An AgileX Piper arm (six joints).
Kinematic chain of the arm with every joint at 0, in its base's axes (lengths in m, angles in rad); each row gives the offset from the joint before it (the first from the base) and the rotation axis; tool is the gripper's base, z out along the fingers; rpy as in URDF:
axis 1: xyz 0 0 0.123 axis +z
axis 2: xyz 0 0 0 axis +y
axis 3: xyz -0.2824 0 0.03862 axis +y
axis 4: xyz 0.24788 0 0.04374 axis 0.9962 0 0.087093
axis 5: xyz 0 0 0 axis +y
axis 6: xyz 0.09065 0 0.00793 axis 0.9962 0 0.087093
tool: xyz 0 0 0 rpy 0 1.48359 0
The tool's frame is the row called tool.
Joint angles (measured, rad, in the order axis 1, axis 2, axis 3, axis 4, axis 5, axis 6), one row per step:
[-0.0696, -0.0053, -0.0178, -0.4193, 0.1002, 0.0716]
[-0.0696, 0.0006, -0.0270, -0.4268, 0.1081, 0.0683]
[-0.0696, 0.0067, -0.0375, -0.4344, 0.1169, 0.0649]
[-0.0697, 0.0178, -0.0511, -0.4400, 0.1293, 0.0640]
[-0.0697, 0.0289, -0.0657, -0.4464, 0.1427, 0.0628]
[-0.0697, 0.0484, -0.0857, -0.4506, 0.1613, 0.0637]
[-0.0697, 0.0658, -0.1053, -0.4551, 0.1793, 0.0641]
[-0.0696, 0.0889, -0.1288, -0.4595, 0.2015, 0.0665]
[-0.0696, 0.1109, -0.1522, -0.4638, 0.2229, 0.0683]
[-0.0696, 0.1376, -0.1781, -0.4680, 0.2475, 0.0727]
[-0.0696, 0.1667, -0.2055, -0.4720, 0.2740, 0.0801]
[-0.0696, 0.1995, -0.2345, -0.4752, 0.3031, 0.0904]
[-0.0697, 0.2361, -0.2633, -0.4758, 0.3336, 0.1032]
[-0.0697, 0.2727, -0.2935, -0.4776, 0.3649, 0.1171]
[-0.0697, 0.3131, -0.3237, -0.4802, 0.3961, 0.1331]
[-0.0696, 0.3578, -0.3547, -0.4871, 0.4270, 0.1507]
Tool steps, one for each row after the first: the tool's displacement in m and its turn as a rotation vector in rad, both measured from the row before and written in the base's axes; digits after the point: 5 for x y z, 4 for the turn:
[0.00002, -0.00036, 0.00215, -0.0101, 0.0048, -0.0041]
[-0.00002, -0.00040, 0.00251, -0.0102, 0.0045, -0.0046]
[0.00028, -0.00056, 0.00297, -0.0052, 0.0092, -0.0060]
[0.00024, -0.00061, 0.00323, -0.0062, 0.0091, -0.0065]
[0.00081, -0.00084, 0.00414, -0.0011, 0.0163, -0.0085]
[0.00069, -0.00082, 0.00416, -0.0021, 0.0141, -0.0084]
[0.00115, -0.00102, 0.00479, 0.0006, 0.0193, -0.0103]
[0.00114, -0.00100, 0.00486, 0.0000, 0.0176, -0.0101]
[0.00164, -0.00117, 0.00513, 0.0032, 0.0222, -0.0119]
[0.00199, -0.00128, 0.00528, 0.0065, 0.0241, -0.0132]
[0.00252, -0.00141, 0.00530, 0.0105, 0.0277, -0.0149]
[0.00322, -0.00146, 0.00475, 0.0158, 0.0321, -0.0161]
[0.00337, -0.00152, 0.00506, 0.0155, 0.0310, -0.0172]
[0.00414, -0.00159, 0.00467, 0.0166, 0.0341, -0.0183]
[0.00503, -0.00177, 0.00452, 0.0137, 0.0369, -0.0196]

